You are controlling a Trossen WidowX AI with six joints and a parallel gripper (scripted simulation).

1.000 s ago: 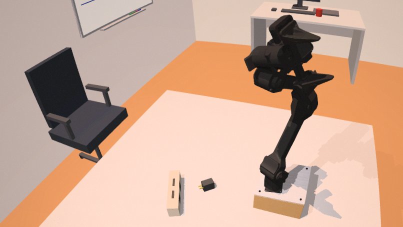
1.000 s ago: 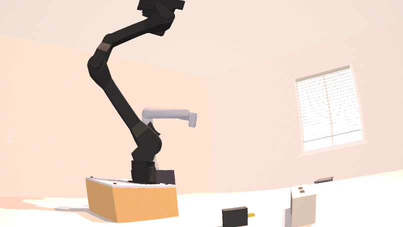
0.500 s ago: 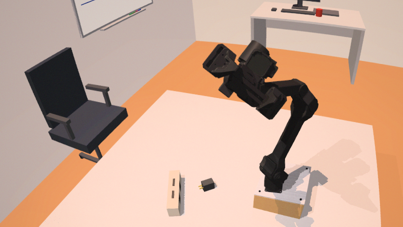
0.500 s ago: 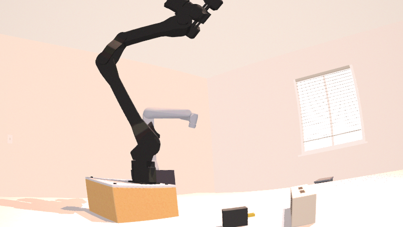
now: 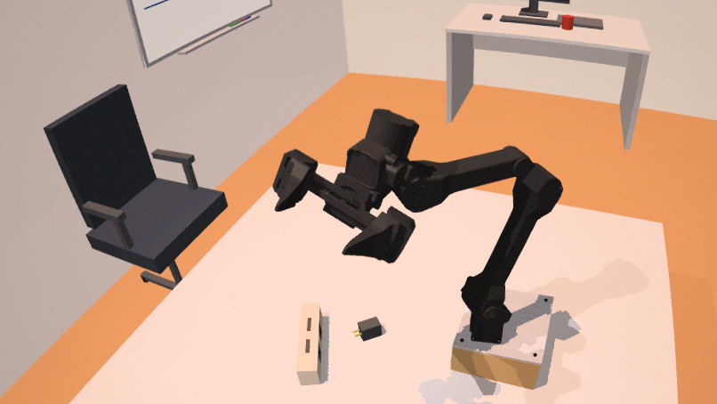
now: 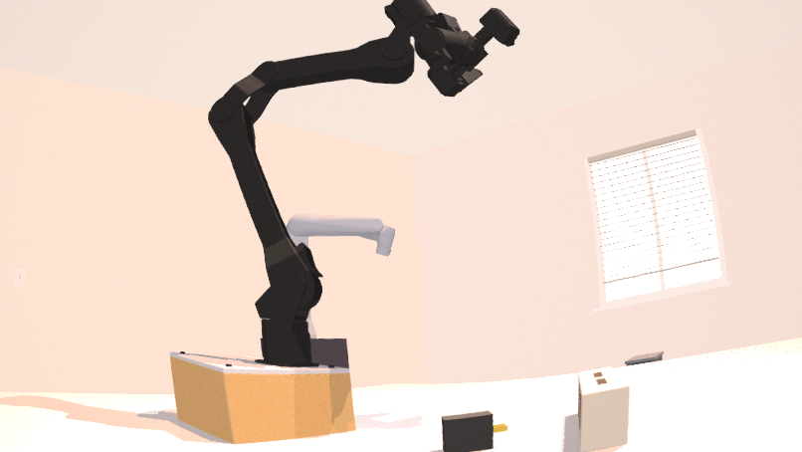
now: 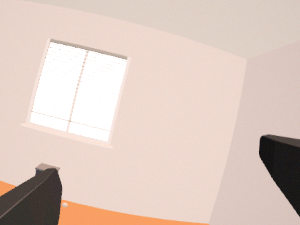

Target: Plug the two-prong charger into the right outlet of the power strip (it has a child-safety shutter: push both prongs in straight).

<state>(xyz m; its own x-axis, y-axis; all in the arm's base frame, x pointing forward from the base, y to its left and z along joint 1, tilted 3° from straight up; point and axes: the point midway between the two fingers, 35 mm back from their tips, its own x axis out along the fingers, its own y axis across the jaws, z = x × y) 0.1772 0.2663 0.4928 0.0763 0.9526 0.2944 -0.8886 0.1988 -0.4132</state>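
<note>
My gripper tip is 80 mm short of the two-prong charger, 310 mm to the left of it and 560 mm above it.
</note>
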